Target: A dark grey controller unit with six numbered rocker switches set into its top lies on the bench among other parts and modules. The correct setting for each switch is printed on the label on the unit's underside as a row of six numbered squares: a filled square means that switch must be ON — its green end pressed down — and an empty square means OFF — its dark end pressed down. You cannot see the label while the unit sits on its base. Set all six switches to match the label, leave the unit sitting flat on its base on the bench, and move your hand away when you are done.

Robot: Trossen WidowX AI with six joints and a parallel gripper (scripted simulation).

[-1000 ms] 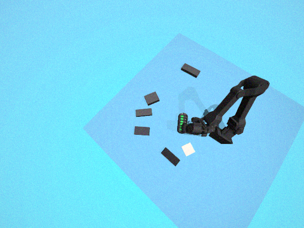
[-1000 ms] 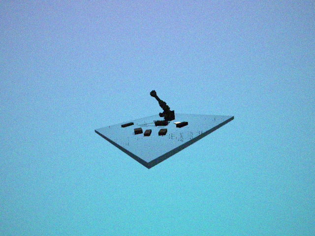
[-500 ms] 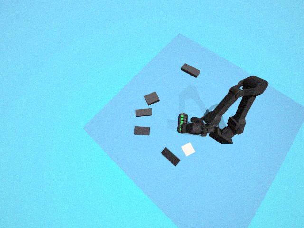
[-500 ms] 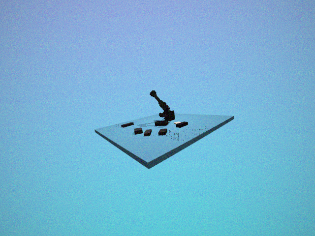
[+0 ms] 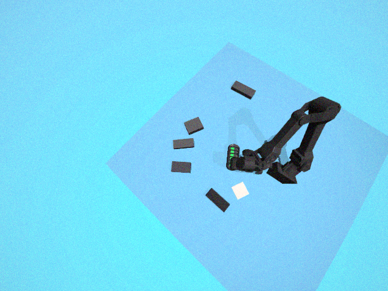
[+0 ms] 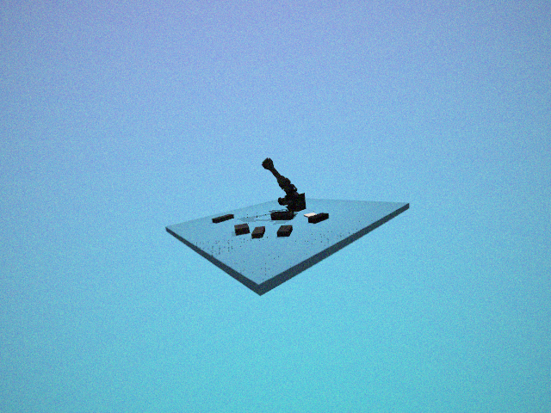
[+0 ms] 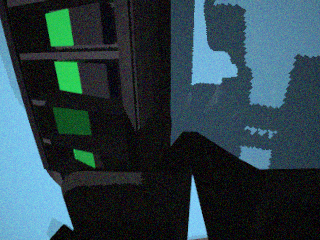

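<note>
My gripper tip is now 8 cm past the white block and 11 cm to the right of it.
</note>
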